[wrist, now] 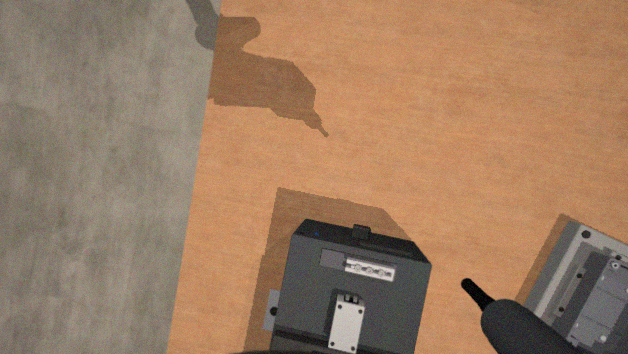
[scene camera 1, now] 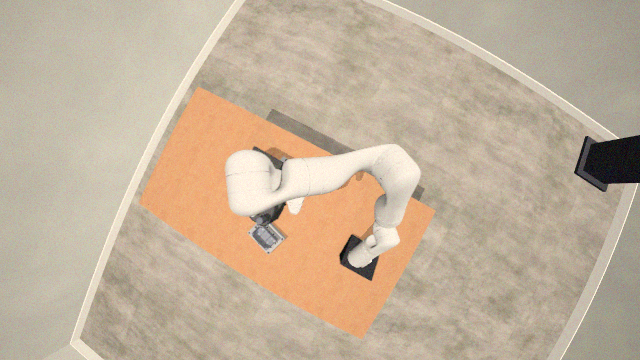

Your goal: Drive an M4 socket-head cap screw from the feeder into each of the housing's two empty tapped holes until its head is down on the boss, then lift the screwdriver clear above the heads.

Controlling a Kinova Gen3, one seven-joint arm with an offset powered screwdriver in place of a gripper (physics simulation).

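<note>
The grey housing [scene camera 1: 266, 237] [wrist: 570, 250] lies on the table; the wrist view's right edge cuts it off, and I cannot tell the state of its tapped holes. The dark feeder [scene camera 1: 267, 156] [wrist: 305, 280] is mostly hidden under the arm in the scene view. Socket-head screws [wrist: 370, 270] sit in its pale rail. My screwdriver [scene camera 1: 261, 219] [wrist: 466, 283] has a thin black bit; in the wrist view the tip appears between feeder and housing, with no screw visible on it. In the scene view its dark nose is by the housing's upper edge. Height above the table is unclear.
The orange table [scene camera 1: 320, 280] [wrist: 450, 125] carries the black base plate [scene camera 1: 372, 272] of the arm. A pale block [wrist: 346, 325] stands on the feeder beside the rail, and a grey bracket [wrist: 270, 320] sticks out at its side. A black post [scene camera 1: 615, 160] stands far right.
</note>
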